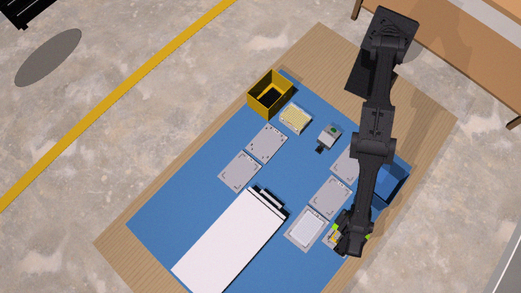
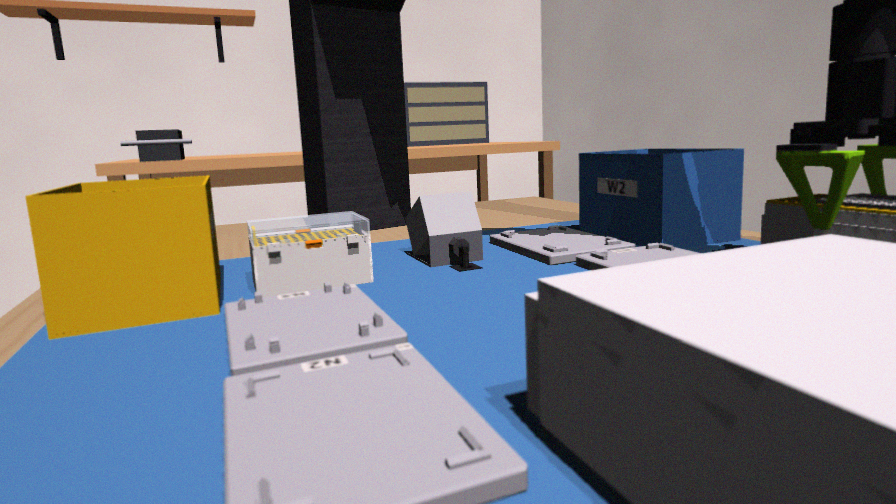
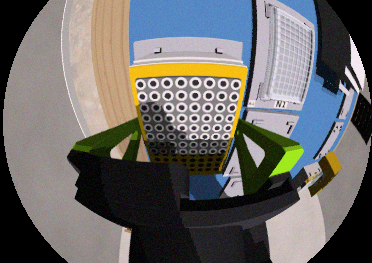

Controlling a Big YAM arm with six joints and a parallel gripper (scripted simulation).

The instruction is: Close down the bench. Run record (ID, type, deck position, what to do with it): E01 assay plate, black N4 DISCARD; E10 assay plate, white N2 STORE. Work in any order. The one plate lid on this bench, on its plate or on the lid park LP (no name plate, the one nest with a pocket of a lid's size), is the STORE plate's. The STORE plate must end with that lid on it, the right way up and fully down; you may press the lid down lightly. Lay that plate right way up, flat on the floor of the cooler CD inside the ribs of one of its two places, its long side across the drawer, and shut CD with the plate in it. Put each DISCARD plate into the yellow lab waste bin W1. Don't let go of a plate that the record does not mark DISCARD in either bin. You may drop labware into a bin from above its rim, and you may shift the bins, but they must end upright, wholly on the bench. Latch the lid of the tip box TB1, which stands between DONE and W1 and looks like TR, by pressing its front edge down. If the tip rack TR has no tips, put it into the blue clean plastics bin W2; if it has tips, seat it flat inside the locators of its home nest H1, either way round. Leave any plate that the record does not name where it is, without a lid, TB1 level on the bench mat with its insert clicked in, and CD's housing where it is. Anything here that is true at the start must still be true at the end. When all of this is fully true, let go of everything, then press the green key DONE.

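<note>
Now: the tip rack TR 1 cm behind my hand and 1 cm to the right of it. The rest, counted from my hand: nest H1: 5 cm below; then lid park LP: 22 cm behind, 22 cm to the right, 5 cm below; then blue bin W2: 26 cm behind, 6 cm to the right, 2 cm below.
</note>
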